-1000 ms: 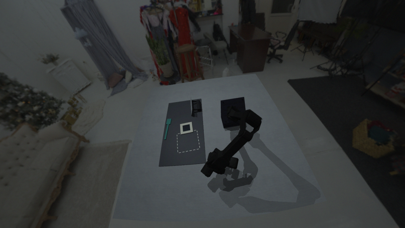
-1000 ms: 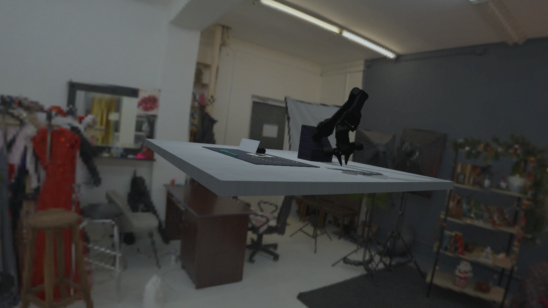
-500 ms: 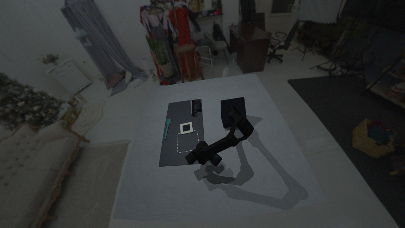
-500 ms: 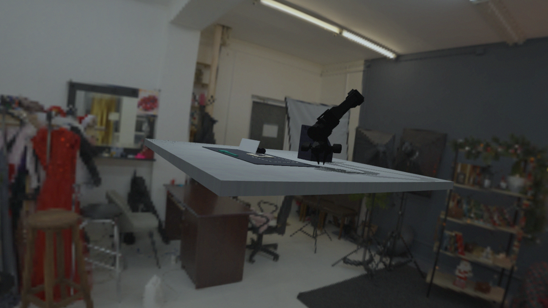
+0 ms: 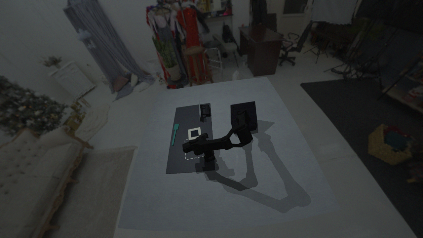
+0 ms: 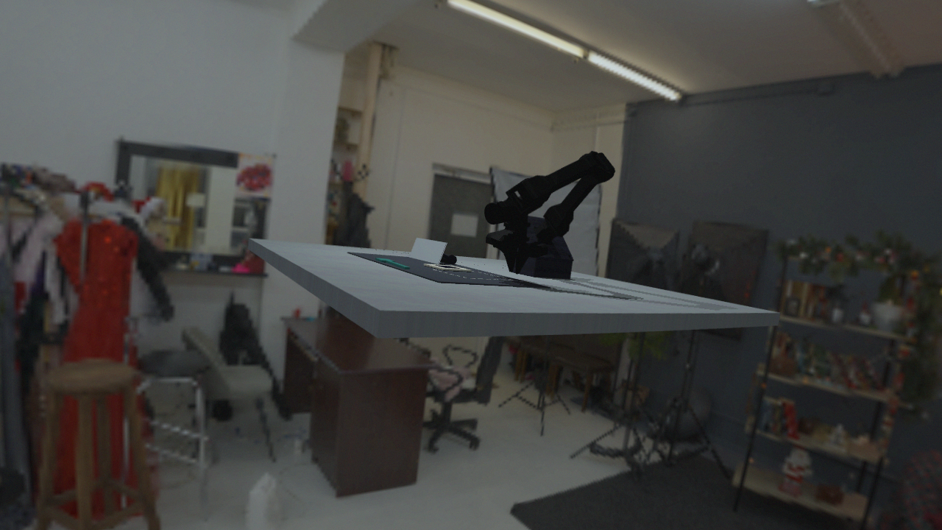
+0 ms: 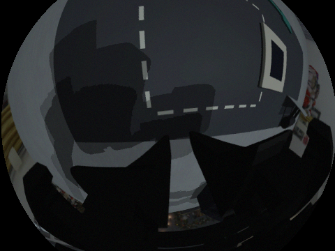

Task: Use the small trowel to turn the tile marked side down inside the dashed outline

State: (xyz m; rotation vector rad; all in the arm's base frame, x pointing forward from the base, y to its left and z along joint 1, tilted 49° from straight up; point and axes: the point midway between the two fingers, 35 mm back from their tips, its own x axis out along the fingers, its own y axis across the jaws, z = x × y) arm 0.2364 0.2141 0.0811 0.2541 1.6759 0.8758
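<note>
Now: gripper tip 16 cm to the left of the tile, 13 cm short of it and 2 cm above it. The rest, counted from my gripper tip: teal trowel: 30 cm ahead, 19 cm to the right, 2 cm below; then dark mat: 18 cm to the right, 16 cm ahead, 4 cm below.
</note>
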